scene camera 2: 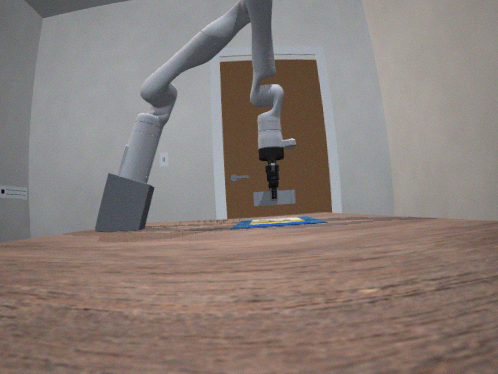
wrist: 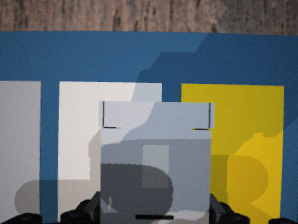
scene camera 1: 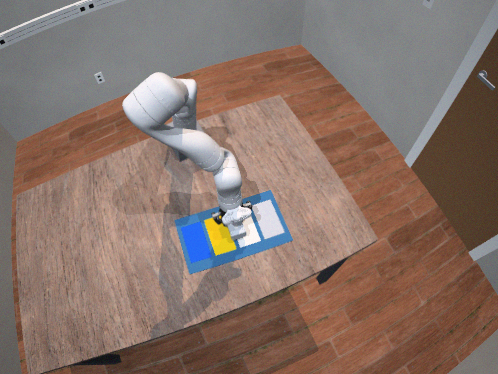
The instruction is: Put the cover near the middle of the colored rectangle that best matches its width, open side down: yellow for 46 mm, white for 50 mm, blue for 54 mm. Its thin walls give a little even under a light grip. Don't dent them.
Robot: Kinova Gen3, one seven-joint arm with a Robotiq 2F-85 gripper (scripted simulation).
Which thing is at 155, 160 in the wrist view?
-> A cover.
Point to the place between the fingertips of my gripper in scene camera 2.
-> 274, 201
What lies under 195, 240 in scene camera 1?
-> A colored rectangle.
